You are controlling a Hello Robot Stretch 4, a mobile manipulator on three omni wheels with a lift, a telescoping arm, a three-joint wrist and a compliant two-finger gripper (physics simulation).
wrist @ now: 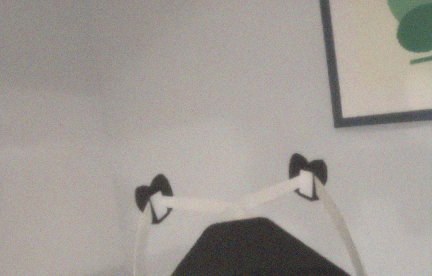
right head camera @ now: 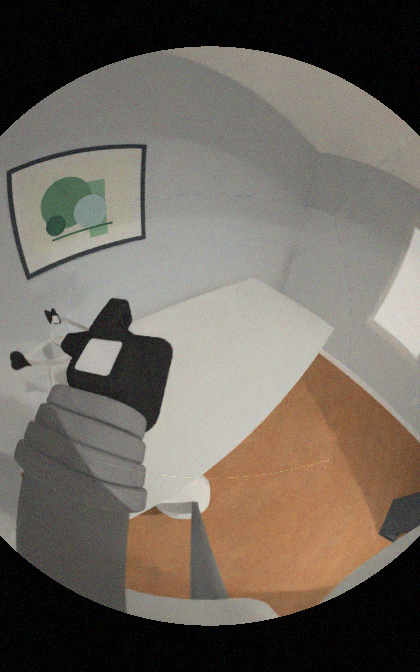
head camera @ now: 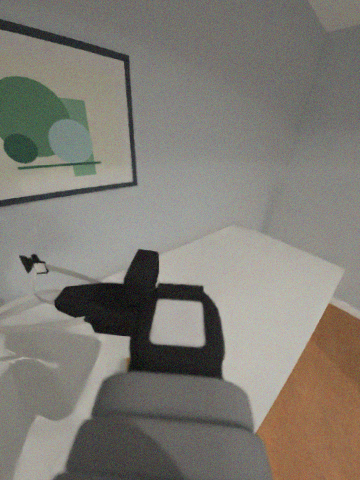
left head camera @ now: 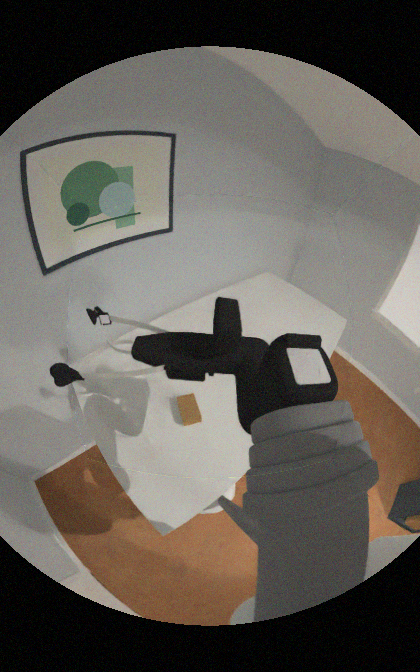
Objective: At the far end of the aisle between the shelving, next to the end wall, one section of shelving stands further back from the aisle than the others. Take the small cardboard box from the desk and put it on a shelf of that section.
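Places are measured from the robot's base along level axes (x ahead, y left, z up), in metres.
Where they show: gripper, fingertip midpoint: (wrist: 229, 179).
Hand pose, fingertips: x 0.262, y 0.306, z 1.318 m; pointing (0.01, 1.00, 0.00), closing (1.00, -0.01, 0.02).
After its pixels a point has its place.
The small cardboard box (left head camera: 189, 409) lies on the white desk (head camera: 270, 280) {z 0.922, x 0.775, y -0.449 m} (left head camera: 165, 480) (right head camera: 240, 360). In the head view a thin sliver of the box (head camera: 128, 364) {z 0.972, x 0.325, y 0.136 m} shows beside the wrist; the arm hides the rest. My gripper (left head camera: 82, 345) (right head camera: 36, 338) (wrist: 229, 179) {z 1.318, x 0.262, y 0.307 m} is open, its fingertips well apart with wall between them. It points left toward the wall with the picture, above the desk's left part, to the left of the box and not touching it. The box does not show in the wrist view. The shelving does not show.
A framed picture (head camera: 70, 120) {z 1.569, x 0.736, y 0.392 m} (left head camera: 100, 195) (right head camera: 77, 210) (wrist: 380, 90) {z 1.396, x 0.578, y 0.555 m} hangs on the wall behind the desk. Another wall (right head camera: 330, 280) meets it at the right. Orange-brown floor (head camera: 320, 390) {z -0.028, x 0.647, y -1.091 m} (left head camera: 200, 555) (right head camera: 280, 485) borders the desk. A dark object (left head camera: 406, 505) (right head camera: 402, 515) stands at the right edge.
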